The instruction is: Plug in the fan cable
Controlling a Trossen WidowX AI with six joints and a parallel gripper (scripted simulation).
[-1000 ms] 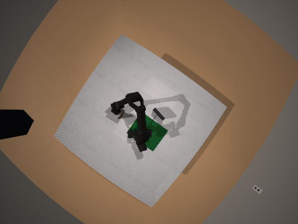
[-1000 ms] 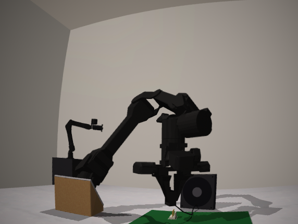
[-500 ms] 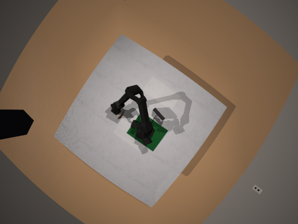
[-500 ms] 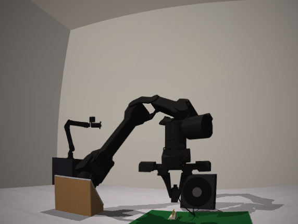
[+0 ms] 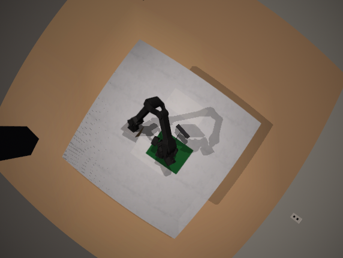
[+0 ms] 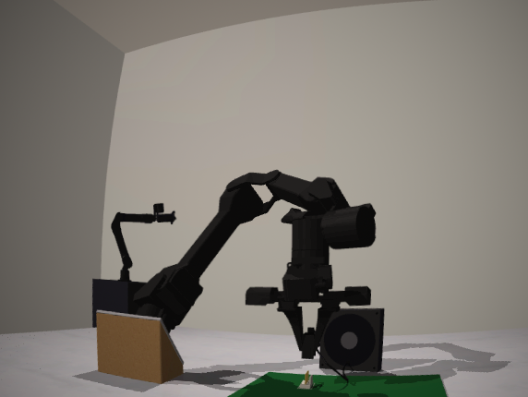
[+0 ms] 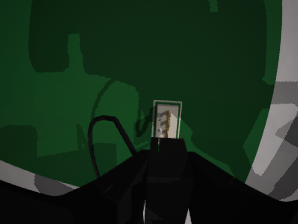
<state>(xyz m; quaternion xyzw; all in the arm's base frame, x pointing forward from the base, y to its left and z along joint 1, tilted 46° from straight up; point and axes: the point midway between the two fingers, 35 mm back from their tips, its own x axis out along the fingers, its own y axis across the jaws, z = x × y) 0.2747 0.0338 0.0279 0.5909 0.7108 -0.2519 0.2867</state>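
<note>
My gripper tip is 60 mm above the four-pin header. Round my gripper tip: green board (80 mm below, 60 mm ahead, 40 mm to the right); black fan (150 mm to the left, 40 mm ahead); black fan plug (10 mm to the left, 10 mm above).
</note>
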